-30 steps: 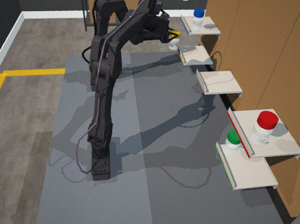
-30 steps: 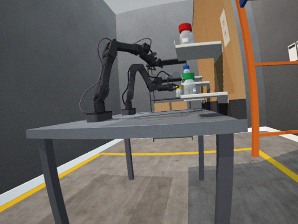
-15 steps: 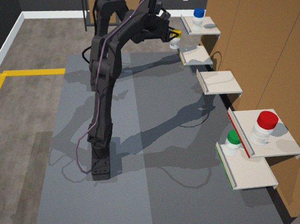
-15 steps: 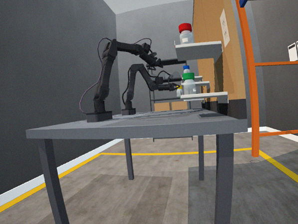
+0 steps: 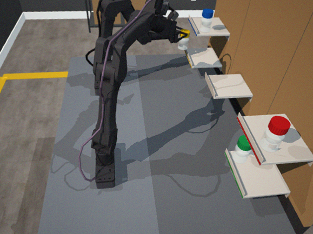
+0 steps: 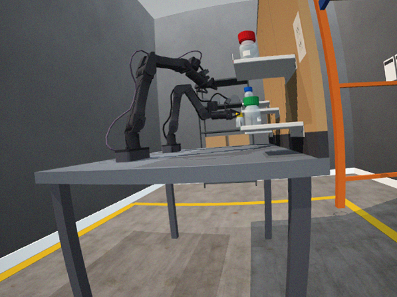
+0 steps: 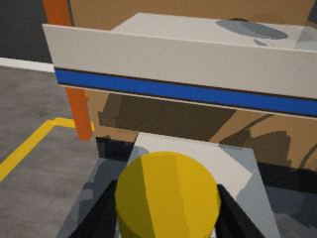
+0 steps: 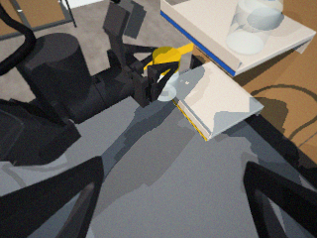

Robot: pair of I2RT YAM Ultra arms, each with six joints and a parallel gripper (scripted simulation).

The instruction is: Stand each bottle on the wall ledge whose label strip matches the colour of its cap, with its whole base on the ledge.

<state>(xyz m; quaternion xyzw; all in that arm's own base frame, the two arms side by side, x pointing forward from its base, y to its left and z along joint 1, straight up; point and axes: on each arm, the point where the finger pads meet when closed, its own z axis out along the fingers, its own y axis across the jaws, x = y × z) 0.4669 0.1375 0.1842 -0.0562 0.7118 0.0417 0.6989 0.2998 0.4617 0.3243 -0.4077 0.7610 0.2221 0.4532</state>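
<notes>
The blue-capped bottle is 100 mm to the right of my left hand, 100 mm above it and 80 mm ahead of it. From my left hand the other things lie so: green-capped bottle 770 mm to the right, 90 mm below, 40 mm ahead; brown wall 450 mm to the right, 220 mm above, 200 mm ahead; yellow-capped bottle 50 mm below.
</notes>
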